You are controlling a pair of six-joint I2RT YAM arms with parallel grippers.
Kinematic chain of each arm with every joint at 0, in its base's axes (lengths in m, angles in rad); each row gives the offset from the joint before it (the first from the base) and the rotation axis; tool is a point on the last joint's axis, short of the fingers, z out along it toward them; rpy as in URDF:
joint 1: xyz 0 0 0.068 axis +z
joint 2: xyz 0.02 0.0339 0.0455 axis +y
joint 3: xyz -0.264 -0.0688 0 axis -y
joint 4: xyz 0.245 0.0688 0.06 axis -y
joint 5: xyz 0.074 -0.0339 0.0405 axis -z
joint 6: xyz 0.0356 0 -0.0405 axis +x
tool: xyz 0 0 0 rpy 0 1.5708 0
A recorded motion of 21 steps. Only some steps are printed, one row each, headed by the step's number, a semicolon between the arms.
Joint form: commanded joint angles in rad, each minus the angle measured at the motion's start. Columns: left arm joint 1, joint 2, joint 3, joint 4, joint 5, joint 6; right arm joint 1, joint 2, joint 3, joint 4, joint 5, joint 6.
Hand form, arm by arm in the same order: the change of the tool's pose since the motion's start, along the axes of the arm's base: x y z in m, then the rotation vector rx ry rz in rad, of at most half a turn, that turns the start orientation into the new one. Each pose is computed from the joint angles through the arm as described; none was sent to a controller.
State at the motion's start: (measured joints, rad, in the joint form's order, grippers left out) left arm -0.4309 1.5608 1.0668 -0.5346 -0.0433 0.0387; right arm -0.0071 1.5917 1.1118 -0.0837 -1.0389 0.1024
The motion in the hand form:
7: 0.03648 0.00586 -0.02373 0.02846 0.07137 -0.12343; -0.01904 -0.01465 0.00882 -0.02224 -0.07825 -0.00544
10: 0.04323 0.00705 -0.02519 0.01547 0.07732 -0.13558; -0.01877 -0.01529 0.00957 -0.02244 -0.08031 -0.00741
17: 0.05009 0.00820 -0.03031 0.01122 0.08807 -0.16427; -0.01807 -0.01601 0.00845 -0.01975 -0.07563 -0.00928
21: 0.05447 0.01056 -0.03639 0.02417 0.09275 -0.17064; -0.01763 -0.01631 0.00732 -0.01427 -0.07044 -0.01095
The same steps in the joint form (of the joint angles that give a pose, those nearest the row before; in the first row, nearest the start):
7: 0.0684 0.1662 0.0983 -0.0098 0.0939 0.1673; -0.0462 -0.0825 -0.0502 -0.0206 -0.0241 -0.0774
10: 0.0807 0.1904 0.1212 -0.0114 0.1176 0.1821; -0.0481 -0.0824 -0.0477 -0.0209 -0.0240 -0.0773
17: 0.0926 0.2223 0.1406 -0.0109 0.1427 0.2150; -0.0503 -0.0786 -0.0484 -0.0176 -0.0256 -0.0733
21: 0.1025 0.2449 0.1452 -0.0025 0.1399 0.2349; -0.0512 -0.0761 -0.0518 -0.0086 -0.0279 -0.0634

